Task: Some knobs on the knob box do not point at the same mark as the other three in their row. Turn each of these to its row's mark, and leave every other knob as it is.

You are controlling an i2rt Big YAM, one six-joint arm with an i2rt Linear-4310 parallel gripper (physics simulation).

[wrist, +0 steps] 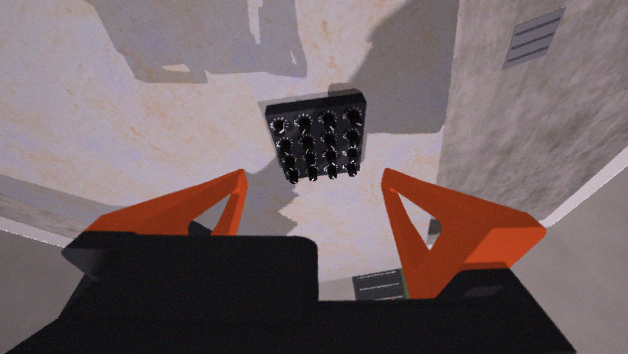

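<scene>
The black knob box lies on the light stained table top, a little above the middle of the wrist view. Its black knobs stand in a grid, with white tick marks around them and white pointer lines. The view is slanted, so the knobs at the lower edge overlap their marks, and the labels are too small to read. Which mark each knob points at cannot be told for most of them. My gripper is open and empty. Its orange fingers stand wide apart, in the lower part of the view, with the box beyond the fingertips and touching neither.
A grey vent-like panel with dark slots shows at the upper right on a rough grey surface. A dark panel with light lines shows below, between the fingers. Shadows fall across the table top around the box.
</scene>
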